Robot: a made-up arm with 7 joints.
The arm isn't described. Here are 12 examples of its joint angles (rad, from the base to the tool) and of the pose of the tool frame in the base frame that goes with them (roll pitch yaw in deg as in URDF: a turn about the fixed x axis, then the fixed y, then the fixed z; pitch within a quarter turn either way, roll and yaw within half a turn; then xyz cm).
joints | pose
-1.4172 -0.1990 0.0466 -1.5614 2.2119 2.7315 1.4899 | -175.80 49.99 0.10 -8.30 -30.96 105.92
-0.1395 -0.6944 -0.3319 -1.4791 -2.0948 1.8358 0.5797 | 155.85 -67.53 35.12 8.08 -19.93 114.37
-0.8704 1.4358 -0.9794 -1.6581 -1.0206 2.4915 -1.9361 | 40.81 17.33 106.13 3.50 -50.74 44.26
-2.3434 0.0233 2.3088 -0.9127 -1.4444 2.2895 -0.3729 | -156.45 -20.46 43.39 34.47 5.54 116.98
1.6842 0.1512 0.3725 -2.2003 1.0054 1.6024 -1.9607 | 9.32 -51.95 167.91 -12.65 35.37 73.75
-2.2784 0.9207 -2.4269 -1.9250 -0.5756 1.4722 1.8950 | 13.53 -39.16 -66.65 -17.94 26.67 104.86
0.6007 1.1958 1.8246 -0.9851 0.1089 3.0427 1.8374 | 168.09 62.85 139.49 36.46 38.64 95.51
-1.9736 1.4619 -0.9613 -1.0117 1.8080 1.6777 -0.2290 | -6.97 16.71 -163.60 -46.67 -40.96 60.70
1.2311 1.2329 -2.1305 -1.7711 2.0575 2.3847 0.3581 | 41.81 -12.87 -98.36 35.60 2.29 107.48
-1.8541 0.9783 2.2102 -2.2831 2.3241 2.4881 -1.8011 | 82.49 -8.76 -57.37 32.90 -8.71 81.65
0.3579 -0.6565 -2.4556 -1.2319 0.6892 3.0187 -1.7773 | -110.80 -57.76 -47.02 -45.09 -33.78 90.78
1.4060 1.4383 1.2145 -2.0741 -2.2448 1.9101 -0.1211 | -78.88 4.24 -150.80 -28.14 13.85 54.42
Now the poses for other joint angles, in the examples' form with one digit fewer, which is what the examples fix.
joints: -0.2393 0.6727 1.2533 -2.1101 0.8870 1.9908 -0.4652
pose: 35.3 15.5 57.4 35.2 29.8 74.2
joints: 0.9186 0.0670 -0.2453 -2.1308 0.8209 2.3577 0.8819
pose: -26.3 29.7 -46.3 40.6 19.9 89.2
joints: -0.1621 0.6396 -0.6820 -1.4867 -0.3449 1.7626 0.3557
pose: -89.4 -4.7 -65.1 47.5 -34.0 77.3
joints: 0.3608 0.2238 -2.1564 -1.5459 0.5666 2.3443 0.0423
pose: -3.9 -42.4 -137.2 -0.4 -38.9 115.9
